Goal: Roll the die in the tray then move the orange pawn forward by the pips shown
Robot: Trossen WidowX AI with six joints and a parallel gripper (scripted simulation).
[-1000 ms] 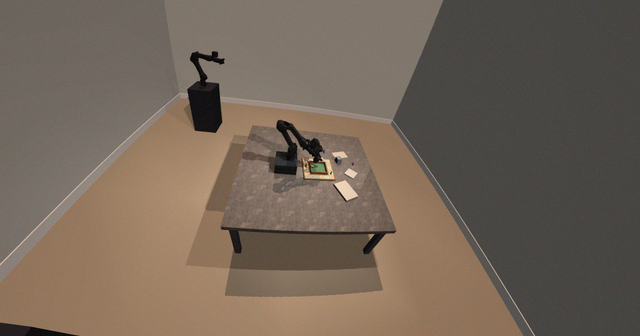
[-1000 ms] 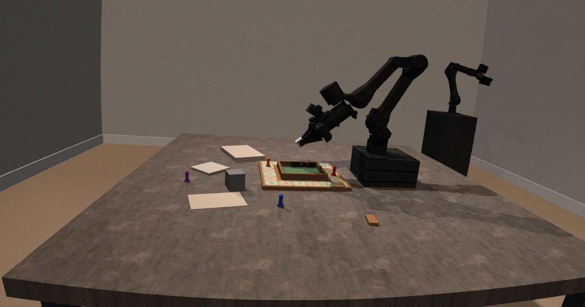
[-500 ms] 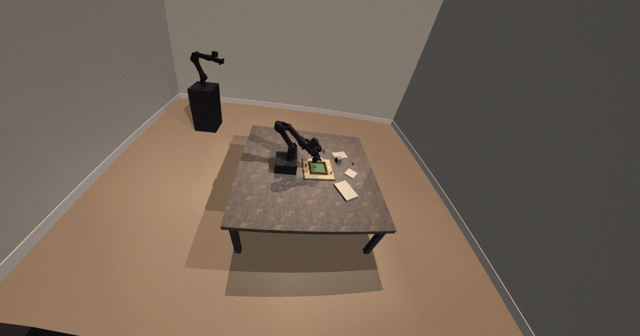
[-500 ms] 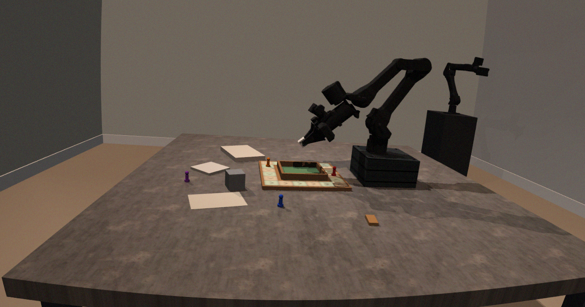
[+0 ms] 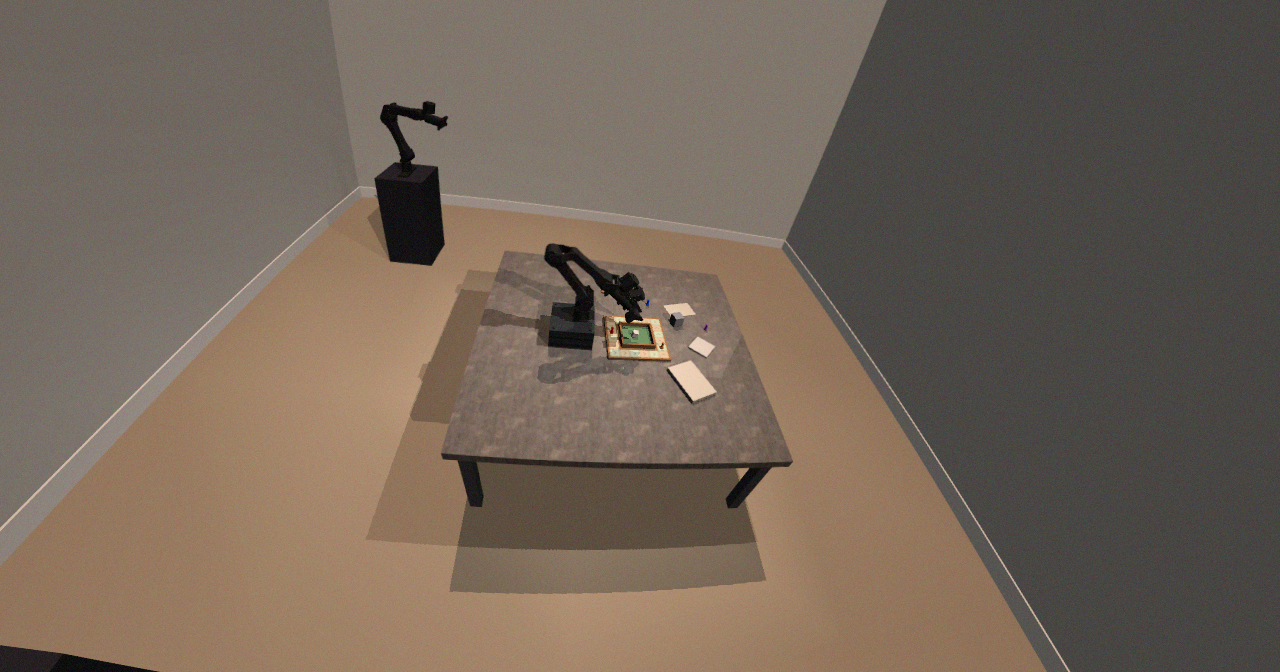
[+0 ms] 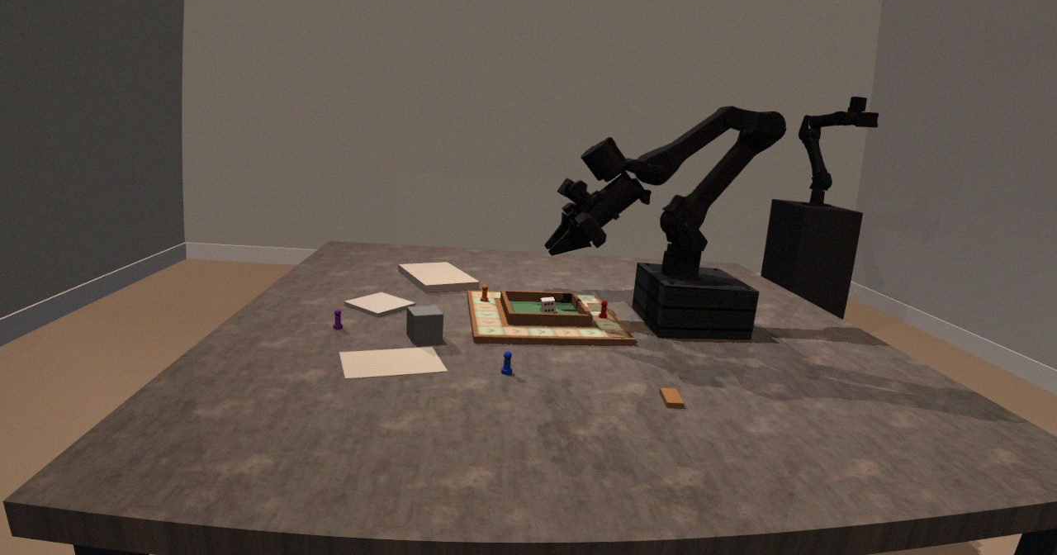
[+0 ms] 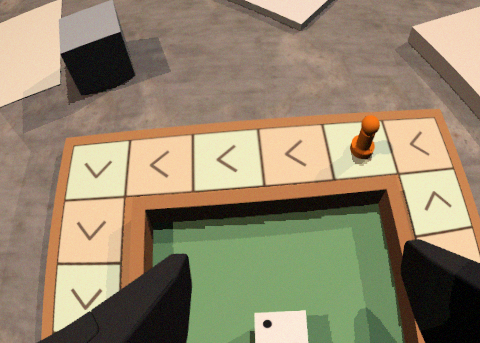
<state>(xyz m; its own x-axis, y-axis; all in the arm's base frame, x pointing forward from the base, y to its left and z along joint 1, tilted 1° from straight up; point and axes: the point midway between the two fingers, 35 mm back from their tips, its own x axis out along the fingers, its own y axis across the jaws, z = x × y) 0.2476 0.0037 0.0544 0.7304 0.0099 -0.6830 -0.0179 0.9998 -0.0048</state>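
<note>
Right now the orange pawn is 11 cm ahead of my gripper tip, 6 cm to the right of it and 11 cm below it. From my gripper tip the other things lie so: grey cube (22 cm ahead, 14 cm to the left, 11 cm below); then white die (1 cm behind, 11 cm below); then red pawn (12 cm behind, 1 cm to the left, 11 cm below).
</note>
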